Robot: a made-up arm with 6 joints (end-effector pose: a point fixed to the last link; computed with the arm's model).
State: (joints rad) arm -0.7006 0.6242 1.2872 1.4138 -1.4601 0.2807
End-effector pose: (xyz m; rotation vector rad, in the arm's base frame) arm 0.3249 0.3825 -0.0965 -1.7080 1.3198 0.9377
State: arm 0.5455 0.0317 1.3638 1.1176 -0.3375 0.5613
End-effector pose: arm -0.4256 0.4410 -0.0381 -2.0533 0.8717 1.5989
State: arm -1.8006 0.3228 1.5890 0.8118 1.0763 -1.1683
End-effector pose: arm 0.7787 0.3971 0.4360 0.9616 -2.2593 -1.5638
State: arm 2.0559 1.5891 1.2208 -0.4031 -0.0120 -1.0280
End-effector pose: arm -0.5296 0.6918 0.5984 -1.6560 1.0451 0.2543
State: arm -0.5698 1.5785 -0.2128 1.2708 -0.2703 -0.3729
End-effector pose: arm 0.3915 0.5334 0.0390 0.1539 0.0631 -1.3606
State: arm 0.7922 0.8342 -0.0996 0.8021 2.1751 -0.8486
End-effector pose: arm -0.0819 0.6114 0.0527 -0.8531 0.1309 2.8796
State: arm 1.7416 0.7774 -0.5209 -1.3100 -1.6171 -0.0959
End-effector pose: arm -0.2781 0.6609 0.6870 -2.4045 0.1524 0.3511
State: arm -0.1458 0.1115 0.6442 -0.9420 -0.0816 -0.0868
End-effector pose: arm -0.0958 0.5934 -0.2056 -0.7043 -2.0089 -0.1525
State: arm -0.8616 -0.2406 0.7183 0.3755 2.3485 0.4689
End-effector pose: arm 0.3110 0.6950 -0.1738 0.6063 -1.2331 -0.4995
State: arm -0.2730 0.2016 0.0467 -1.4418 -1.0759 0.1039
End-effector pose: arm -0.1169 0.5026 -0.1390 -1.5405 -2.0498 -1.3906
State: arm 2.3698 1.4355 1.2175 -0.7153 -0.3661 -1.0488
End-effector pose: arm -0.3645 0.7120 0.7827 -1.1511 1.1446 0.8155
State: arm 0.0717 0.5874 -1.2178 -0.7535 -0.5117 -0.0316
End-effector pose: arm -0.1729 0.5270 0.0750 -0.2072 -1.0359 -1.8166
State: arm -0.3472 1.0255 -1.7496 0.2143 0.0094 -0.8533
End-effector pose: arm -0.0862 0.4657 0.1065 2.1882 -0.9987 -1.2603
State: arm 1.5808 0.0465 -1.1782 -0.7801 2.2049 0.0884
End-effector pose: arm -0.0996 0.3443 0.7286 -1.3104 0.4852 2.7818
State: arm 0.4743 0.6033 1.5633 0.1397 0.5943 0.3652
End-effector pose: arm -0.4455 0.5205 -0.1876 -1.8453 0.0227 0.3693
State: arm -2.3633 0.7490 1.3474 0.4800 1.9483 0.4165
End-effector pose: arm 0.5943 0.5759 0.8843 1.0691 -2.3186 -1.6822
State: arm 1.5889 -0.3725 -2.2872 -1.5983 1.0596 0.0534
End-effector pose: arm -0.2744 0.1259 0.5863 0.6202 0.4013 2.7891
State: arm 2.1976 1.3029 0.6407 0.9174 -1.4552 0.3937
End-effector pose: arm -0.3290 0.5366 0.6104 -0.5871 -1.9178 -2.1120
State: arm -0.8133 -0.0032 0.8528 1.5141 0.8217 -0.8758
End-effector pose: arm 0.4670 0.4946 -0.2521 -0.1850 -0.6220 -1.6668
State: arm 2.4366 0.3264 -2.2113 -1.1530 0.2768 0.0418
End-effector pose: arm 0.0471 0.3022 0.7626 -1.8704 0.0705 -2.2896
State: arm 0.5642 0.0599 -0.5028 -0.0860 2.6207 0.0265
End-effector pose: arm -0.1944 0.5318 0.3915 2.0984 0.3769 -1.8446
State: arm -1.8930 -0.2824 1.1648 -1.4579 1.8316 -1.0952
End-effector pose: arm 0.7413 0.3129 0.1100 0.2172 -0.8758 1.8174
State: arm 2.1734 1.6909 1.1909 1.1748 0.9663 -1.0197
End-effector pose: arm -0.5722 0.5713 0.7638 2.9532 -0.2856 0.4811
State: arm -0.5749 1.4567 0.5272 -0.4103 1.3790 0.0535
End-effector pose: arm 0.5013 0.6224 0.0614 0.1540 -1.7211 -1.7811
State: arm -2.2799 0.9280 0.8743 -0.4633 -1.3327 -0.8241
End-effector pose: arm 0.4857 0.5962 0.5940 0.9127 1.6466 2.1737
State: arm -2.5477 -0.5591 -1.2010 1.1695 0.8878 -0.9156
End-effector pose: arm 0.2815 0.4669 0.3822 0.4749 -0.9047 0.5258
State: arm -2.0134 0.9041 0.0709 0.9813 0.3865 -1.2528
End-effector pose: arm 0.4402 0.6369 0.6228 1.9430 -1.2142 -0.7978
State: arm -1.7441 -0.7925 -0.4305 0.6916 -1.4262 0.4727
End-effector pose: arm 0.3779 0.3775 0.3082 2.0820 1.3393 -0.3825
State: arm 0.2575 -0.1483 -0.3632 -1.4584 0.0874 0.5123
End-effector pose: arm -0.3047 0.5557 0.0827 -0.2546 -1.6816 -1.1827
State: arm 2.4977 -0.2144 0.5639 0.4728 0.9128 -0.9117
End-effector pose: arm -0.0726 0.7223 0.9149 -0.5973 2.1036 -0.9006
